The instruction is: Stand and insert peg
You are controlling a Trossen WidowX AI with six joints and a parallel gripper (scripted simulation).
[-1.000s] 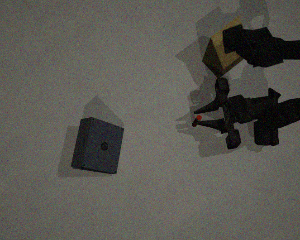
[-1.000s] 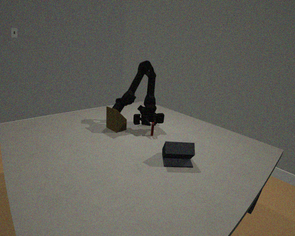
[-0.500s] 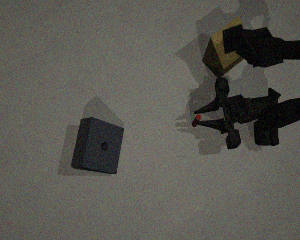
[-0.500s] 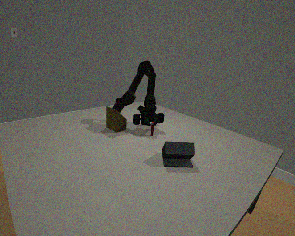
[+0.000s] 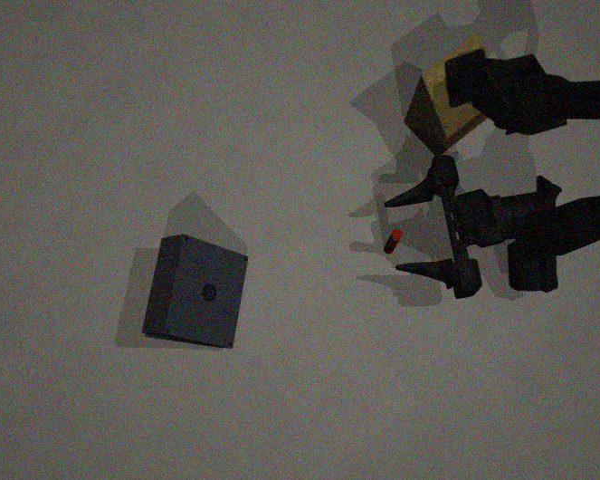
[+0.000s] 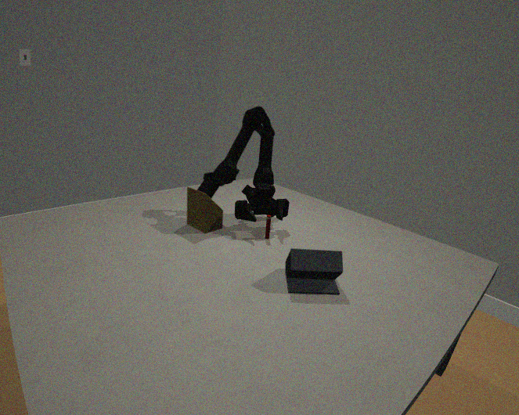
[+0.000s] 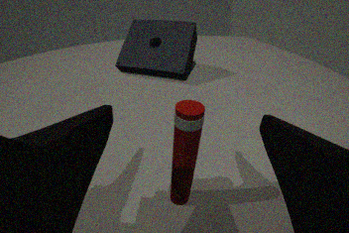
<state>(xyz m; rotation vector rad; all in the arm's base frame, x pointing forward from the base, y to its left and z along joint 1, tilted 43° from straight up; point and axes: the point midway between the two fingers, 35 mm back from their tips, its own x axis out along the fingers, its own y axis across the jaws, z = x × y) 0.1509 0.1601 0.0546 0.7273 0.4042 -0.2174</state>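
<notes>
Now: gripper tip 1 cm past the peg and 1 cm above it. Round my gripper tip: dark sloped panel: 27 cm ahead, 5 cm to the right, 3 cm below.
</notes>
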